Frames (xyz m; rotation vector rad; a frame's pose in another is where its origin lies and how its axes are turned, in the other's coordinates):
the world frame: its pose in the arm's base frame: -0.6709 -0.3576 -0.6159 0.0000 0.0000 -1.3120
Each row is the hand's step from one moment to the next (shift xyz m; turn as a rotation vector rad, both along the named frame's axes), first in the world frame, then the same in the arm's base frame.
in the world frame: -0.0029 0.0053 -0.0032 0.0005 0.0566 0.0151
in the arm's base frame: 0.0044 0.0042 -0.0032 0.0548 0.0140 0.0151
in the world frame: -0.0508 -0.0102 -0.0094 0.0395 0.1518 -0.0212
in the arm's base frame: -0.0229 0.0465 -0.0094 0.1569 0.0007 -0.0212
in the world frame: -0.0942 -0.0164 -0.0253 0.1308 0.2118 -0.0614
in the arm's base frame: -0.0400 0.0869 -0.0253 0.2382 -0.0722 -0.0614
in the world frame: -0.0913 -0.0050 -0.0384 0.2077 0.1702 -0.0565
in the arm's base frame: -0.0282 0.0870 -0.0384 0.2177 -0.1572 -0.0565
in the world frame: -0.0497 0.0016 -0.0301 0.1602 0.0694 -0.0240
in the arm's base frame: -0.0112 0.0485 -0.0301 0.1081 -0.1371 -0.0240
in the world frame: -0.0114 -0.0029 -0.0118 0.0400 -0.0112 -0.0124
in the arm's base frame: -0.0057 0.0103 -0.0118 -0.0006 -0.0415 -0.0124
